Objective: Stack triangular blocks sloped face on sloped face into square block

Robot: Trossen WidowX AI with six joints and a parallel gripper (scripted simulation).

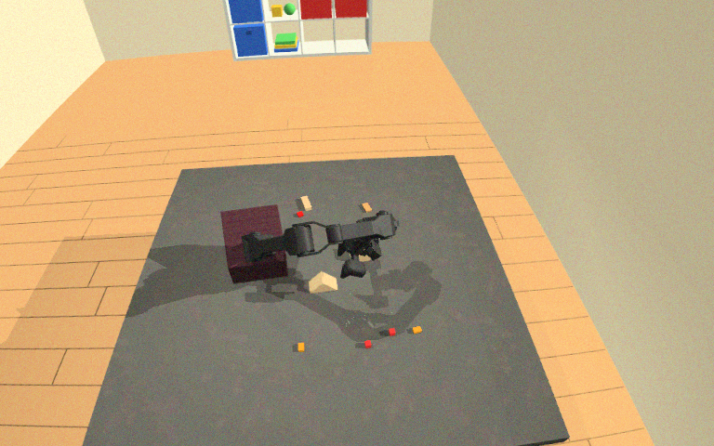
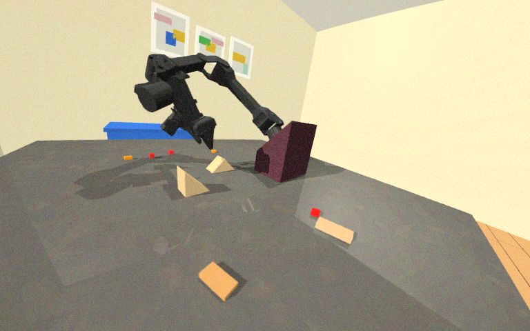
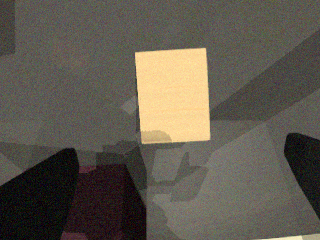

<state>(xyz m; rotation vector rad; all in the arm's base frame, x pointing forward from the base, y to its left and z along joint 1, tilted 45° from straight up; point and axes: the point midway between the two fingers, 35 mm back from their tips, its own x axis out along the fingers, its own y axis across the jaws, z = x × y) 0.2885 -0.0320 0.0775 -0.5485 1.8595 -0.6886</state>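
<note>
Now: gripper tip 60 mm past the triangular block and 70 mm above it. The rest, counted from my gripper tip: tan bar: 120 mm behind, 420 mm to the left, 80 mm below.
</note>
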